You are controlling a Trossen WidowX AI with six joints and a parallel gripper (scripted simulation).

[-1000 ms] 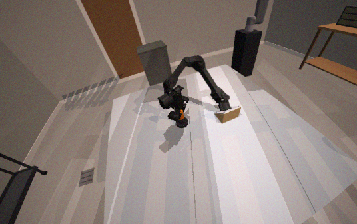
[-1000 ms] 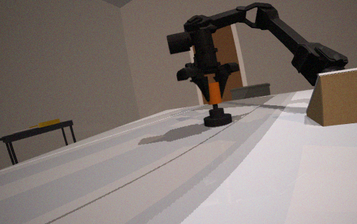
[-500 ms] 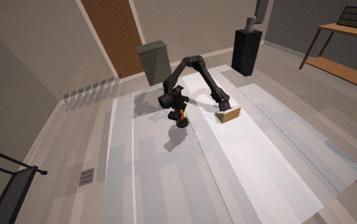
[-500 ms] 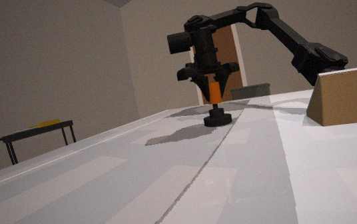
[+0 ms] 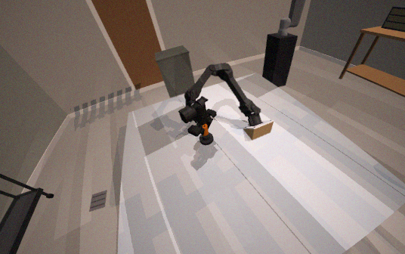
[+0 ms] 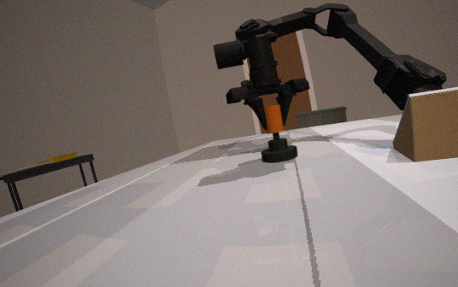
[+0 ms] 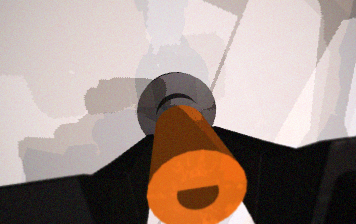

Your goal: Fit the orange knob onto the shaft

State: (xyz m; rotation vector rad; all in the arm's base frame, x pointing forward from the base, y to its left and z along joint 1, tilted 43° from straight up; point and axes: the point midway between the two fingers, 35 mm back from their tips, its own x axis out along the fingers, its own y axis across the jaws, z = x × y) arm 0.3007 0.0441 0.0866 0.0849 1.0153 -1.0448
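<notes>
My gripper tip is 2 cm below the orange knob. Also, from my gripper tip: round pedestal (4 cm below).
</notes>
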